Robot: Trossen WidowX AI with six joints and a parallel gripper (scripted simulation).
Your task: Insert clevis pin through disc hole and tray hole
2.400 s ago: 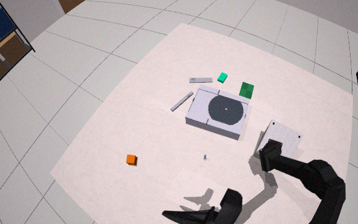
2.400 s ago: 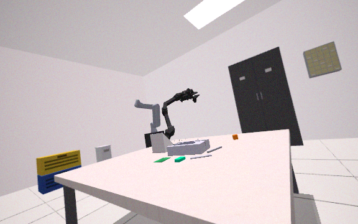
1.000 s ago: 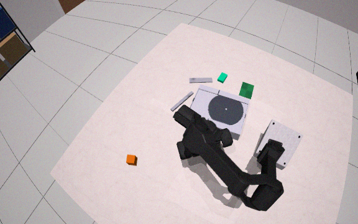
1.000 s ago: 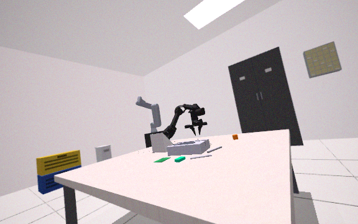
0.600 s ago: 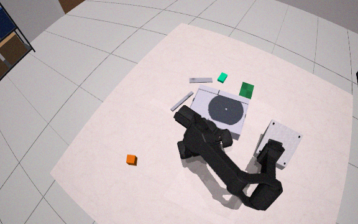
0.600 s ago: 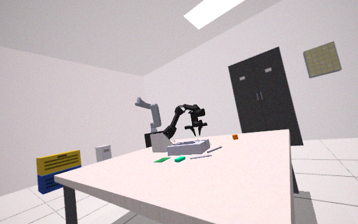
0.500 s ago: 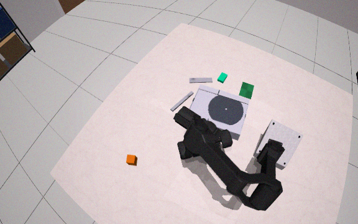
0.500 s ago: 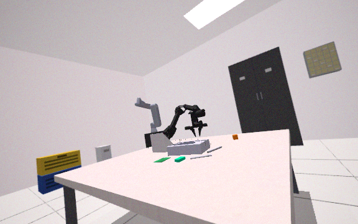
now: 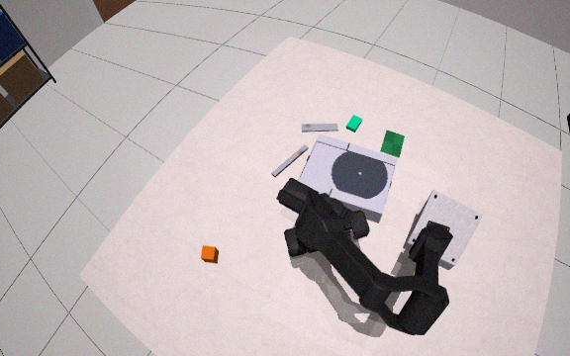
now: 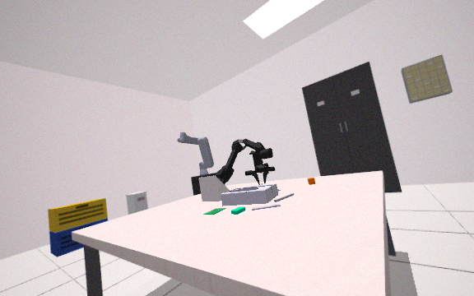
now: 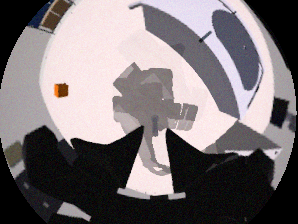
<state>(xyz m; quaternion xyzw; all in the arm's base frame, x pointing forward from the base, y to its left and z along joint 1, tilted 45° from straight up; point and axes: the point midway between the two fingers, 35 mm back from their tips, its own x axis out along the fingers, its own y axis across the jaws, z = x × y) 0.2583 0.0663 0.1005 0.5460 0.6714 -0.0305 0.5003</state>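
Right now the steel clevis pin is 20 mm below my gripper tip. The rest, counted from my gripper tip: steel tray: 220 mm to the right, 30 mm ahead; dark aluminium disc: 220 mm to the right, 10 mm above; orange cube: 270 mm ahead, 150 mm to the left, 30 mm below.
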